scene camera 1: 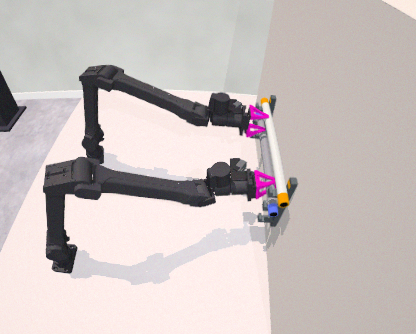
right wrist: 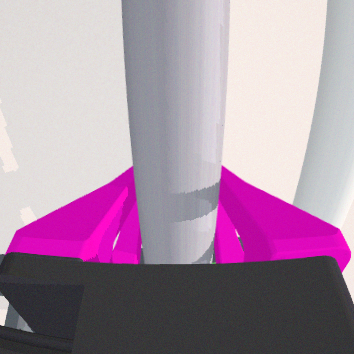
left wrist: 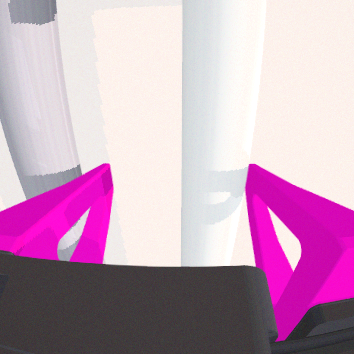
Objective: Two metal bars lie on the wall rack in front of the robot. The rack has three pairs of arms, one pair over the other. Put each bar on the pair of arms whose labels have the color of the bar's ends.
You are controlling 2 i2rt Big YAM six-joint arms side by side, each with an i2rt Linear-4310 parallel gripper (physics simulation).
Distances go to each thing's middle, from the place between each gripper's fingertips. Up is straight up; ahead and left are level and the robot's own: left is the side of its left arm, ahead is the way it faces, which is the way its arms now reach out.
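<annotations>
White bar (left wrist: 221, 55): 7 cm above my right hand, 1 cm behind it, 12 cm to the left of it.
White bar: 2 cm above my left hand, 12 cm to the right of it.
</annotations>
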